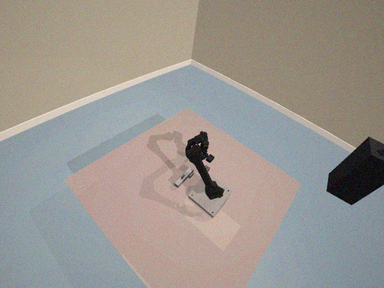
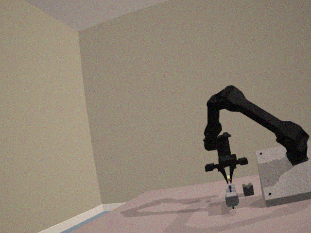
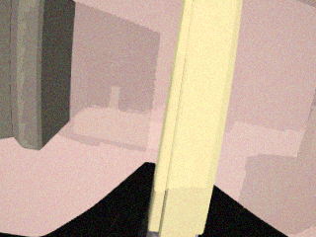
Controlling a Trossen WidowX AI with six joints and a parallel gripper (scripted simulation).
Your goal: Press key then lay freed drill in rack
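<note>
The drill lies 40 mm to the left of my gripper tip and 30 mm above it. From my gripper tip the other things lie so: rack: 70 mm behind, 40 mm to the left, 30 mm below; then blue key: 220 mm to the left, 10 mm ahead; then grey holder block: 200 mm to the left, 20 mm below, 10 mm ahead.
</note>
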